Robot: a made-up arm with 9 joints. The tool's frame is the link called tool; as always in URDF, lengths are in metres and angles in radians.
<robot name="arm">
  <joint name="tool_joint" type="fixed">
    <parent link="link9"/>
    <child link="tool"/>
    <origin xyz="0.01 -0.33 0.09" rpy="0 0 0"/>
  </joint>
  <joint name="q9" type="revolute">
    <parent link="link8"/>
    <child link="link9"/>
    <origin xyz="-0.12 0.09 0.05" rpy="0 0 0"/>
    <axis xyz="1 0 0"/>
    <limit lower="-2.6" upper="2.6"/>
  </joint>
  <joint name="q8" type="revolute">
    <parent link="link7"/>
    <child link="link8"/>
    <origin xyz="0.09 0.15 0" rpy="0 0 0"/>
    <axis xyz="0 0 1"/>
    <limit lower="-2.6" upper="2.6"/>
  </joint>
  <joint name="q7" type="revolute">
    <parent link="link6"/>
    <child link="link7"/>
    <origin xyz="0.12 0.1 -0.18" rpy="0 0 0"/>
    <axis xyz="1 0 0"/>
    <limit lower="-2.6" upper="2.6"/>
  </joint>
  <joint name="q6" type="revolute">
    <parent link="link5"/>
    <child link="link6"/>
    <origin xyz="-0.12 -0.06 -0.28" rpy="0 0 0"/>
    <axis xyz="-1 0 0"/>
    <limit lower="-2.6" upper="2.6"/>
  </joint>
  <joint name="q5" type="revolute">
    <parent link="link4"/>
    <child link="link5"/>
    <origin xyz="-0.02 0.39 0.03" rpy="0 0 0"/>
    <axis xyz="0 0 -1"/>
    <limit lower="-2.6" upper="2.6"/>
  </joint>
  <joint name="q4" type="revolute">
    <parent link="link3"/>
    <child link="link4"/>
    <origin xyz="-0.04 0.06 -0.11" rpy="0 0 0"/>
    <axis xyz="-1 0 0"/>
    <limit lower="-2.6" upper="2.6"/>
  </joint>
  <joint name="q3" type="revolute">
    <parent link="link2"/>
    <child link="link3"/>
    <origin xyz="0.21 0.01 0.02" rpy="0 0 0"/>
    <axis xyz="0 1 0"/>
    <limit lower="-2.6" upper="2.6"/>
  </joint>
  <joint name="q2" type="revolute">
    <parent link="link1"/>
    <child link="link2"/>
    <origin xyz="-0.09 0.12 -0.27" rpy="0 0 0"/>
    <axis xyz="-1 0 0"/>
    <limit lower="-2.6" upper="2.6"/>
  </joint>
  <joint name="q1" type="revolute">
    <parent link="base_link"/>
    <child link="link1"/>
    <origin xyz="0 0 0.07" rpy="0 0 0"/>
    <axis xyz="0 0 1"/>
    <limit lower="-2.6" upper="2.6"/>
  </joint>
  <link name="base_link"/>
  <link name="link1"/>
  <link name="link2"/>
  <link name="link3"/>
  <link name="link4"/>
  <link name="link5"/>
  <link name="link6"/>
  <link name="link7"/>
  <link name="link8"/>
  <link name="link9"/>
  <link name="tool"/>
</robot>
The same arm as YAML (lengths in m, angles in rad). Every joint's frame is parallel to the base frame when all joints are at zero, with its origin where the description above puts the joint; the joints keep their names.
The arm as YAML. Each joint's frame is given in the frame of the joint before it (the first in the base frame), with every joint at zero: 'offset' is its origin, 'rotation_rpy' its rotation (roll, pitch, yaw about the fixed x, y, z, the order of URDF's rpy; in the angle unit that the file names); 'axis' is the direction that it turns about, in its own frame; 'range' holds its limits. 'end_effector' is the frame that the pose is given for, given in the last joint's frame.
length_unit: m
angle_unit: rad
chain:
  - id: q1
    offset: [0.0, 0.0, 0.07]
    rotation_rpy: [0.0, 0.0, 0.0]
    axis: [0.0, 0.0, 1.0]
    range: [-2.6, 2.6]
  - id: q2
    offset: [-0.09, 0.12, -0.27]
    rotation_rpy: [0.0, 0.0, 0.0]
    axis: [-1.0, 0.0, 0.0]
    range: [-2.6, 2.6]
  - id: q3
    offset: [0.21, 0.01, 0.02]
    rotation_rpy: [0.0, 0.0, 0.0]
    axis: [0.0, 1.0, 0.0]
    range: [-2.6, 2.6]
  - id: q4
    offset: [-0.04, 0.06, -0.11]
    rotation_rpy: [0.0, 0.0, 0.0]
    axis: [-1.0, 0.0, 0.0]
    range: [-2.6, 2.6]
  - id: q5
    offset: [-0.02, 0.39, 0.03]
    rotation_rpy: [0.0, 0.0, 0.0]
    axis: [0.0, 0.0, -1.0]
    range: [-2.6, 2.6]
  - id: q6
    offset: [-0.12, -0.06, -0.28]
    rotation_rpy: [0.0, 0.0, 0.0]
    axis: [-1.0, 0.0, 0.0]
    range: [-2.6, 2.6]
  - id: q7
    offset: [0.12, 0.1, -0.18]
    rotation_rpy: [0.0, 0.0, 0.0]
    axis: [1.0, 0.0, 0.0]
    range: [-2.6, 2.6]
  - id: q8
    offset: [0.09, 0.15, 0.0]
    rotation_rpy: [0.0, 0.0, 0.0]
    axis: [0.0, 0.0, 1.0]
    range: [-2.6, 2.6]
  - id: q9
    offset: [-0.12, 0.09, 0.05]
    rotation_rpy: [0.0, 0.0, 0.0]
    axis: [1.0, 0.0, 0.0]
    range: [-2.6, 2.6]
end_effector:
  offset: [0.01, -0.33, 0.09]
  rotation_rpy: [0.0, 0.0, 0.0]

